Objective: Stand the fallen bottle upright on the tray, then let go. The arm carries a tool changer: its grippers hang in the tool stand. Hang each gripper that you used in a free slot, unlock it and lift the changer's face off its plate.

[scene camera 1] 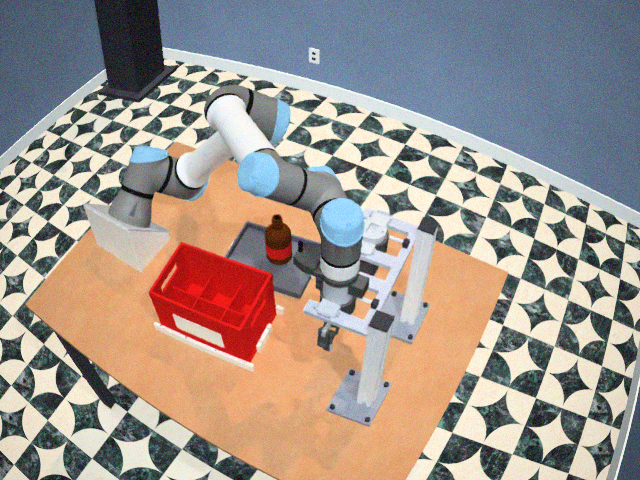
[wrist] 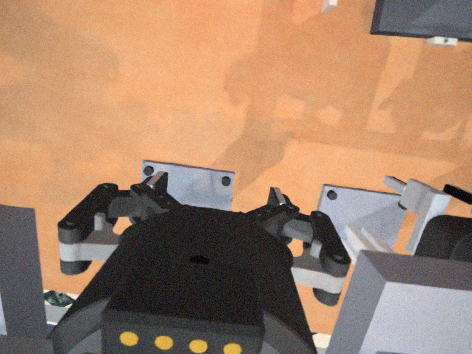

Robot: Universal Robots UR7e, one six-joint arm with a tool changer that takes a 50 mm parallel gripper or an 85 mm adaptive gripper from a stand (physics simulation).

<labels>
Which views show the brown bottle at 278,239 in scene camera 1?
Scene camera 1 only.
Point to a gripper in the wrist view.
178,272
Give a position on a tool stand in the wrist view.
At 389,296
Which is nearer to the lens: the brown bottle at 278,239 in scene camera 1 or the gripper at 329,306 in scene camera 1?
The gripper.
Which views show the gripper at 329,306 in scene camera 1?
Scene camera 1 and the wrist view: all of them.
</labels>
